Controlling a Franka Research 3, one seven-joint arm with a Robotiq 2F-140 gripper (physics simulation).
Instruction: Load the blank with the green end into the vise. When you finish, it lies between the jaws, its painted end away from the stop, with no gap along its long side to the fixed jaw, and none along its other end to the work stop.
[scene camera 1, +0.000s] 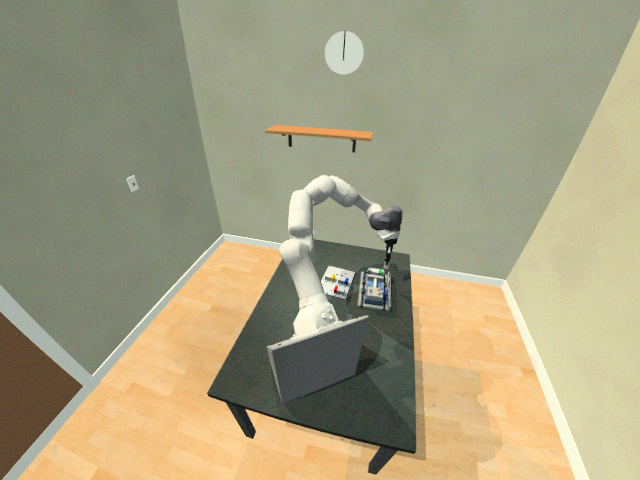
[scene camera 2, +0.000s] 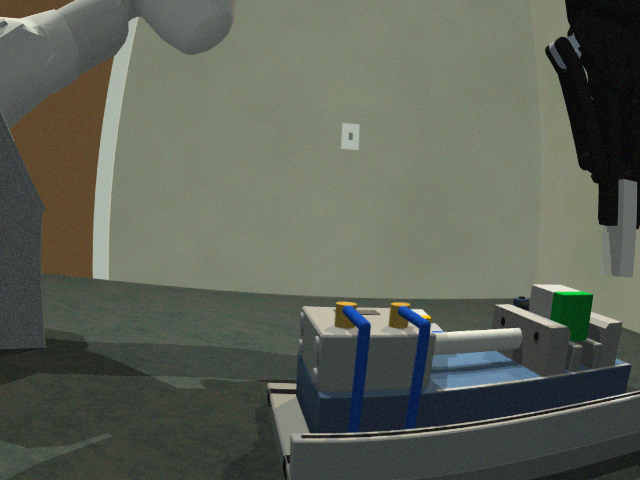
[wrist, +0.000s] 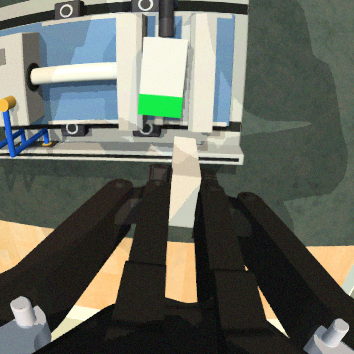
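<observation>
The blank (wrist: 163, 67) (scene camera 1: 379, 272) (scene camera 2: 544, 300) is white with a green end. It lies in the vise (wrist: 88, 102) (scene camera 1: 375, 291) (scene camera 2: 366, 352) between the moving jaw (wrist: 130, 70) and the fixed jaw (wrist: 201, 70). It is slightly skewed and close beside the fixed jaw. Its green end points toward me and its plain end meets the black work stop (wrist: 166, 21). My gripper (wrist: 181, 156) (scene camera 1: 388, 261) is shut and empty. It hangs just outside the vise's near edge, in line with the green end.
A white tray (scene camera 1: 338, 282) with small coloured blanks lies left of the vise on the dark table (scene camera 1: 366, 405). A grey panel (scene camera 1: 318, 359) stands at the arm's base. Blue handle bars (scene camera 2: 361, 371) stick up at the vise's screw end.
</observation>
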